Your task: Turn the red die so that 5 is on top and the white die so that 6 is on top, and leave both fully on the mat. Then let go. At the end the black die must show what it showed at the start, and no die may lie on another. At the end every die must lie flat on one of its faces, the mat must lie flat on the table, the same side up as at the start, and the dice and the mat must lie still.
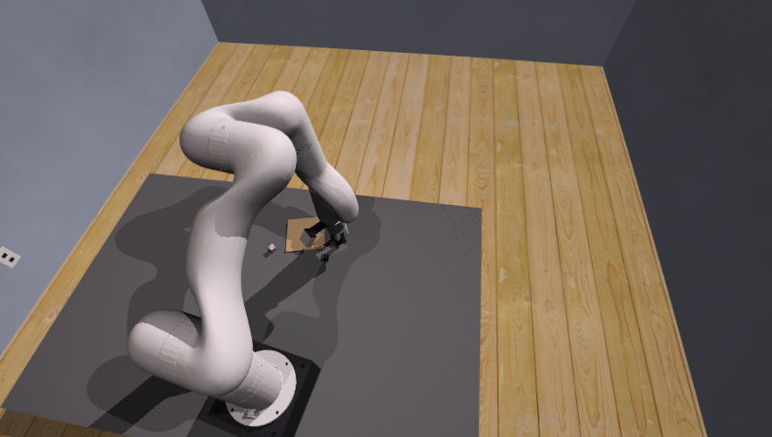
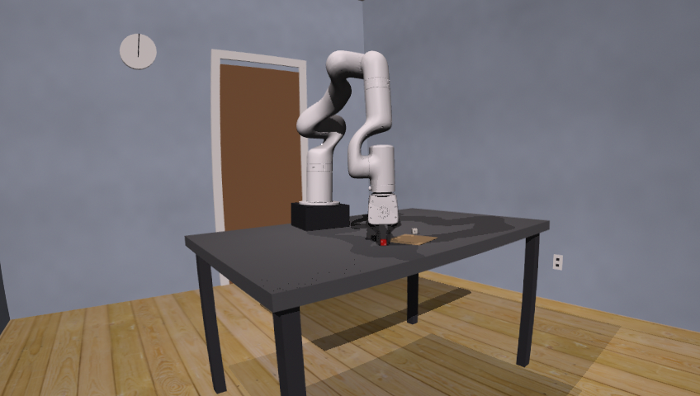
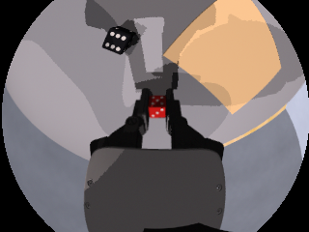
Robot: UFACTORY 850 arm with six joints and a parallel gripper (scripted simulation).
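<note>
Right now the white die is 23 cm to the left of my hand, 5 cm behind it and 1 cm below it. The rest, counted from my hand: red die 1 cm below; tan mat 12 cm to the left, 3 cm ahead, 2 cm below; black die 8 cm behind, 3 cm to the left, 1 cm below.
</note>
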